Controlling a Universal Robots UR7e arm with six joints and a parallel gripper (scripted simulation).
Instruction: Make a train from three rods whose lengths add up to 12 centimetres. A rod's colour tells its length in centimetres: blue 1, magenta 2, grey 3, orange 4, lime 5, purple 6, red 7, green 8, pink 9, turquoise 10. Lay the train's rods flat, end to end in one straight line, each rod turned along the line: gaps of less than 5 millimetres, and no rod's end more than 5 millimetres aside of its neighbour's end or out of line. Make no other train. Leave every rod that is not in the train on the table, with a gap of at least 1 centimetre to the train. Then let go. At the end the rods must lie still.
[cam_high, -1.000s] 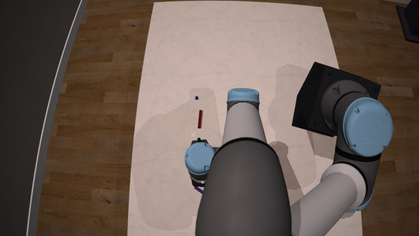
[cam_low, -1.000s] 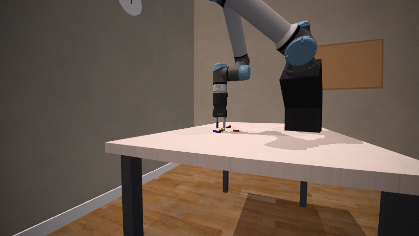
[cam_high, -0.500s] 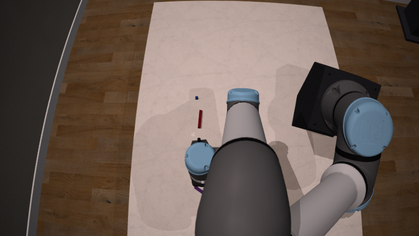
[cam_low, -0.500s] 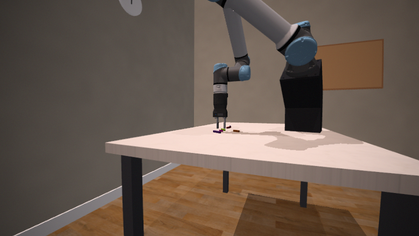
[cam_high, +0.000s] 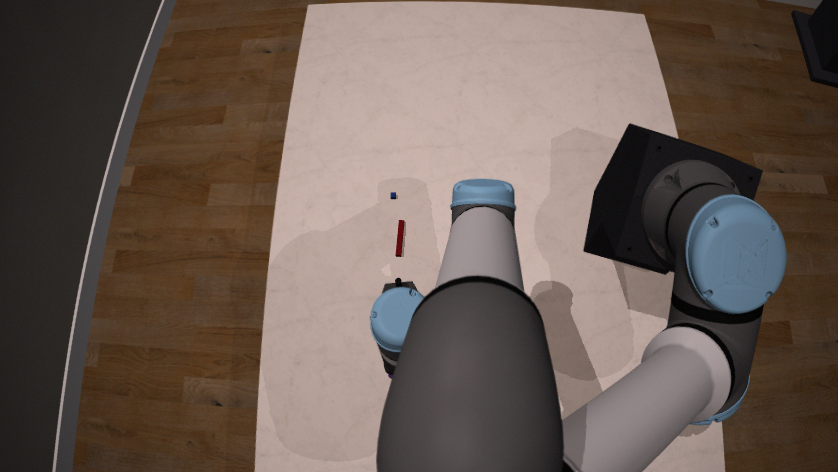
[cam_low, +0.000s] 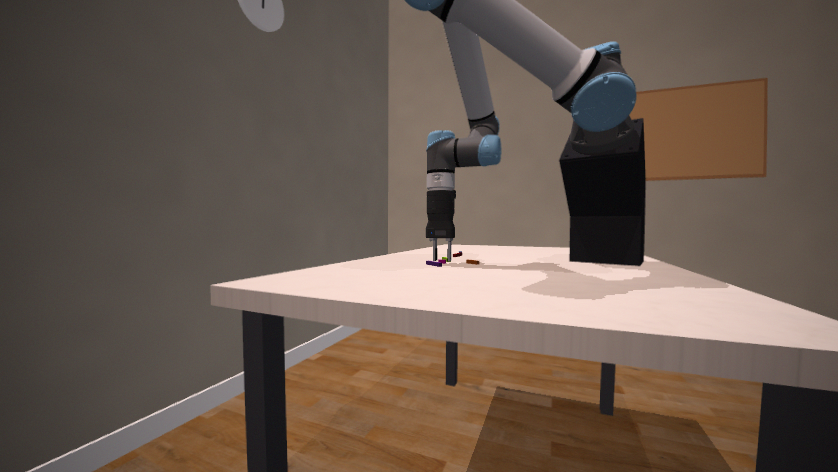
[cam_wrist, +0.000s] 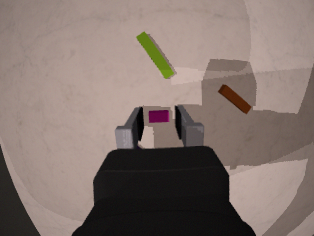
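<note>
The magenta rod lies 2 cm below my hand. Also, from my hand: orange rod 8 cm behind, 3 cm to the right, 2 cm below; purple rod 6 cm to the left, 2 cm below; lime rod 2 cm ahead, 6 cm to the right, 2 cm below.
</note>
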